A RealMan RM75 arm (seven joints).
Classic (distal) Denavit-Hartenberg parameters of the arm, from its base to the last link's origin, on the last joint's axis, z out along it. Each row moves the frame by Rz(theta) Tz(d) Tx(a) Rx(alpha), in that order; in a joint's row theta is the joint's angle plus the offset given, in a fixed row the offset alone. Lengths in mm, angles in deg.
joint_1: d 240.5; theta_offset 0; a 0; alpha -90
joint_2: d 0; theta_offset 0; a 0; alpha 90
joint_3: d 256; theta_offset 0; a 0; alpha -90
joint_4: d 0; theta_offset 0; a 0; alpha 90
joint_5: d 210; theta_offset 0; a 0; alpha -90
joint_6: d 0; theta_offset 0; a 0; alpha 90
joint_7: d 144; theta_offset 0; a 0; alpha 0
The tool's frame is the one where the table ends.
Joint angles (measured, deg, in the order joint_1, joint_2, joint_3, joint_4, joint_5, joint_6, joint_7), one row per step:
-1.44 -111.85 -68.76 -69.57 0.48 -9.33 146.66
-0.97 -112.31 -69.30 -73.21 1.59 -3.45 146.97
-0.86 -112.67 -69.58 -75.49 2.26 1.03 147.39
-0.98 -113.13 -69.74 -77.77 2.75 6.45 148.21
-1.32 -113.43 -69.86 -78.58 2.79 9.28 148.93
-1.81 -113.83 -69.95 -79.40 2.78 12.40 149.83
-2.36 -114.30 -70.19 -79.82 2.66 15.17 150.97
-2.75 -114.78 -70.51 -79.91 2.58 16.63 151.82
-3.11 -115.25 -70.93 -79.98 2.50 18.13 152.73
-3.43 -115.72 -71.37 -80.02 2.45 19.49 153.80
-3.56 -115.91 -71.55 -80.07 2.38 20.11 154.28
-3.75 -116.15 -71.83 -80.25 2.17 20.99 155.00
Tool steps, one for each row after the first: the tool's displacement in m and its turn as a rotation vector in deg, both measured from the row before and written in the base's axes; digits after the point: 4 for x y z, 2 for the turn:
0.0053 0.0016 0.0021 -0.36 1.64 2.03
0.0028 0.0010 0.0008 -0.49 1.44 1.71
0.0026 0.0007 -0.0004 -0.90 1.88 2.18
0.0009 0.0009 -0.0009 -0.62 1.11 1.17
0.0017 0.0011 -0.0016 -0.80 1.22 1.19
0.0007 0.0012 -0.0017 -0.80 1.25 1.15
0.0008 0.0011 -0.0013 -0.39 0.66 0.59
0.0002 0.0011 -0.0009 -0.36 0.72 0.68
0.0001 0.0009 -0.0008 -0.38 0.83 0.55
0.0001 0.0003 -0.0003 -0.19 0.34 0.25
0.0006 0.0006 -0.0001 -0.23 0.40 0.29

